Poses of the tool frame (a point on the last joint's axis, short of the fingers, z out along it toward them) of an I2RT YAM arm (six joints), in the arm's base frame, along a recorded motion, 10 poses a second.
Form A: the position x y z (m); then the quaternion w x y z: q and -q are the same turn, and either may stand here.
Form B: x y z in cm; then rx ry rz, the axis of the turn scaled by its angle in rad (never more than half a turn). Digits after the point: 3 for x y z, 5 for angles.
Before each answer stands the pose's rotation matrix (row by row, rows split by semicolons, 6 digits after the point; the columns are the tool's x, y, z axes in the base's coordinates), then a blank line. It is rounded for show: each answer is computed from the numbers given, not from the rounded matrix.
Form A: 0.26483, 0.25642, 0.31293, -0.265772, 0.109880, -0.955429, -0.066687
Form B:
-0.834583 -0.245412 0.493197; -0.174518 0.966958 0.185835; -0.522508 0.069023 -0.849836

26.483, 25.642, 31.293, -0.29675, 2.58034, 0.18010
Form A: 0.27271, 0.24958, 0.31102, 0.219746, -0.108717, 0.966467, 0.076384
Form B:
-0.879785 -0.243713 0.408146; -0.176573 0.964692 0.195425; -0.441363 0.099865 -0.891754

27.271, 24.958, 31.102, -0.30072, 2.67334, 0.21129
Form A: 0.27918, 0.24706, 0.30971, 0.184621, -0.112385, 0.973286, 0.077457
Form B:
-0.906569 -0.247366 0.341968; -0.190165 0.962740 0.192273; -0.376788 0.109278 -0.919831

27.918, 24.706, 30.971, -0.31678, 2.74338, 0.21833
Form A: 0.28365, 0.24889, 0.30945, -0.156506, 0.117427, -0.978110, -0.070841
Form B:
-0.923434 -0.251887 0.289523; -0.207539 0.962385 0.175336; -0.322797 0.101824 -0.940975

28.365, 24.889, 30.945, -0.33614, 2.79990, 0.20279
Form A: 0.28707, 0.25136, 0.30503, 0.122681, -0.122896, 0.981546, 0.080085
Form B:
-0.939692 -0.260906 0.221150; -0.221606 0.956966 0.187368; -0.260518 0.127060 -0.957072

28.707, 25.136, 30.503, -0.35857, 2.86381, 0.23366
